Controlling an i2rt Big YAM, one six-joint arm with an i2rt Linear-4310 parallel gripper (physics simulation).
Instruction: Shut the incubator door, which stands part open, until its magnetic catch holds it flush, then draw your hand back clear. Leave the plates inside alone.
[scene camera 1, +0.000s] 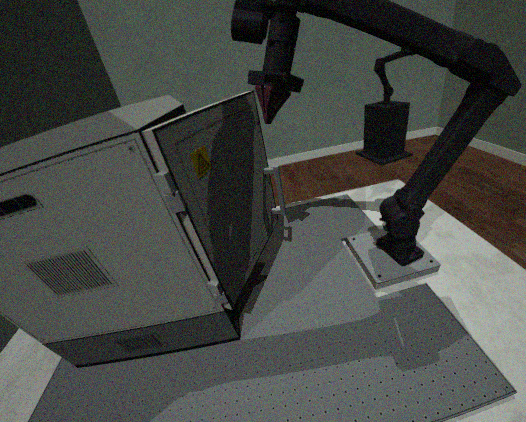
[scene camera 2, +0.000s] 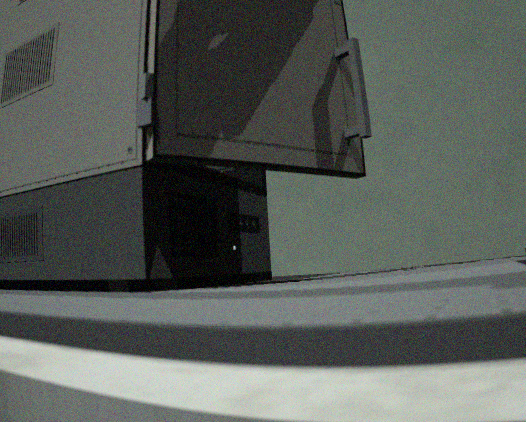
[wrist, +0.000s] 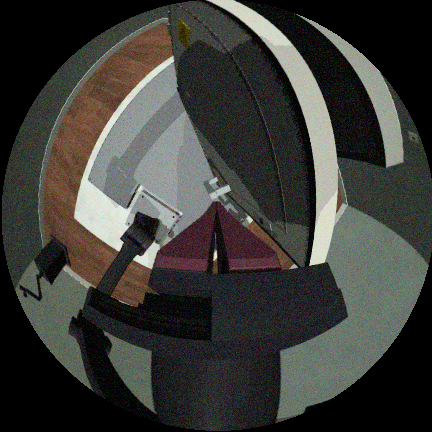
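Seen in the pictures: gripper, between the fingertips: (scene camera 1: 267, 123) (wrist: 215, 206); arm's base, origin of its link: (scene camera 1: 398, 249) (wrist: 145, 223).
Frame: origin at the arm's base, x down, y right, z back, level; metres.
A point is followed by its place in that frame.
Observation:
The incubator (scene camera 1: 100, 220) @[x -0.396, y -0.034, z -0.649 m] (scene camera 2: 75, 130) @[x -0.180, y -0.034, z -0.646 m] (wrist: 393, 130) stands at the left in both scene views. Its grey door (scene camera 1: 230, 175) @[x -0.369, y 0.046, z -0.434 m] (scene camera 2: 240, 75) @[x -0.234, y 0.030, z -0.447 m] (wrist: 240, 125) @[x -0.440, y 0.103, z -0.388 m] stands part open, hinged at its left edge in the scene views; a dark gap shows behind its top edge in the wrist view. The door's bar handle (scene camera 1: 280, 190) @[x -0.251, y 0.139, z -0.311 m] (scene camera 2: 361, 87) @[x -0.238, y 0.139, z -0.307 m] (wrist: 218, 189) @[x -0.312, y 0.150, z -0.324 m] is on the free edge. My gripper (scene camera 1: 268, 121) @[x -0.430, y 0.122, z -0.320 m] (wrist: 215, 206) @[x -0.430, y 0.122, z -0.320 m] is shut and empty, close to the door's upper free corner; whether it touches is unclear. It does not show in scene view 2. The plates inside are hidden by the door.
My arm's base plate (scene camera 1: 400, 270) @[x 0.000, y -0.066, z -0.057 m] (wrist: 170, 216) @[x 0.000, y 0.100, z -0.085 m] is bolted to the right of the incubator. The perforated mat (scene camera 1: 325, 390) @[x 0.017, y -0.231, z -0.394 m] lies under the incubator. A dark pedestal (scene camera 1: 386, 130) (wrist: 51, 260) with a small arm stands on the wooden floor behind.

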